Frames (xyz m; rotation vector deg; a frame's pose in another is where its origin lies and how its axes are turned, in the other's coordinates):
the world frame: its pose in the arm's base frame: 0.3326 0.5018 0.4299 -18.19 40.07 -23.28
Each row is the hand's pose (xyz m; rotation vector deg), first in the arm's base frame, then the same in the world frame.
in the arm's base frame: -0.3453 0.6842 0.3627 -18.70 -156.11 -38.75
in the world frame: -0.5167 0.0159 -0.4797 -31.57 151.52 61.84
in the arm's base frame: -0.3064 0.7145 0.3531 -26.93 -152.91 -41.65
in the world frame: -0.4984 0.0562 -0.4560 -25.04 153.39 67.96
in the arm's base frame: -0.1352 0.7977 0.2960 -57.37 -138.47 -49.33
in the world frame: -0.3865 0.1959 -0.3696 3.70 156.31 88.76
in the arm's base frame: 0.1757 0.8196 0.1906 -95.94 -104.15 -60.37
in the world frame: -0.1227 0.3371 -0.2327 -42.30 -121.01 -100.30
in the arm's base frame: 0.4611 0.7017 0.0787 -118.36 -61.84 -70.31
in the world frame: 0.1914 0.3523 -0.1381 -63.79 -79.88 -103.15
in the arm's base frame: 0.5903 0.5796 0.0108 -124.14 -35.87 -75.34
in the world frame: 0.3749 0.3061 -0.1178 -69.68 -55.88 -101.93
